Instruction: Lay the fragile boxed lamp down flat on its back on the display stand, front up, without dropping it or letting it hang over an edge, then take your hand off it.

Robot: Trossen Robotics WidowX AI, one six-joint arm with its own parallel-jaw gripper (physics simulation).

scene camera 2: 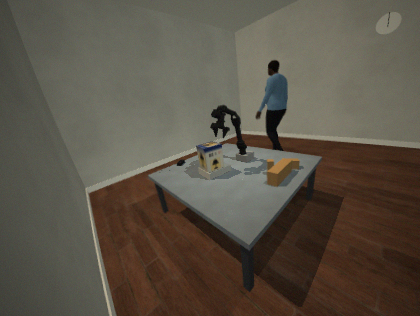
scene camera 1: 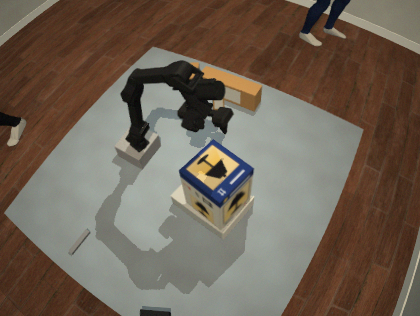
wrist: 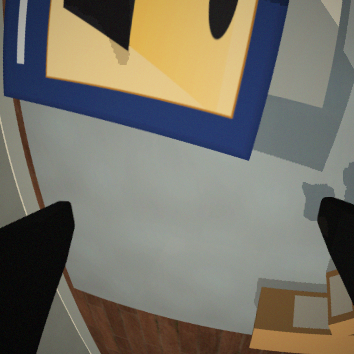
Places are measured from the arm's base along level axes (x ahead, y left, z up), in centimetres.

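Pixels of known places: gripper, between the fingertips: (scene camera 2: 219,137) (scene camera 1: 214,130) (wrist: 200,213); arm's base, origin of its link: (scene camera 2: 242,153) (scene camera 1: 139,143).
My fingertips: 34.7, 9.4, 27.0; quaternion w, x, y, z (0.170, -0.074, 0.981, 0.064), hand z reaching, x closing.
Ahead of a thing's pixels: the offset from my fingertips to its top centre, as dx, dy, dz. Level surfaces: height alone.
The boxed lamp {+7.5, -8.1, -5.8} (scene camera 1: 216,172) (scene camera 2: 210,156) (wrist: 165,60) rests on the pale display stand (scene camera 1: 178,196) (scene camera 2: 206,175) (wrist: 305,65). Its blue-bordered face with a yellow lamp picture points up and looks level; yellow lamp pictures also show on its sides. The stand's rim shows at the box's left and front in scene camera 1; the far edges are hidden. My gripper (scene camera 1: 209,126) (scene camera 2: 222,135) (wrist: 200,213) is open and empty, fingers pointing down. It hangs above and behind the box in scene camera 1, apart from it. The box lies beyond the fingertips in the wrist view.
Orange blocks {-27.1, +41.4, -23.8} (scene camera 1: 235,85) (scene camera 2: 281,172) (wrist: 290,340) stand near a table edge. A thin grey bar {-24.9, -58.5, -33.6} (scene camera 1: 79,242) lies on the table {dz -34.7} (scene camera 1: 300,150) (scene camera 2: 225,200). A small dark object {+20.4, -58.1, -31.2} (scene camera 1: 155,312) (scene camera 2: 181,163) is near another edge. A person (scene camera 2: 276,95) stands beyond the table.
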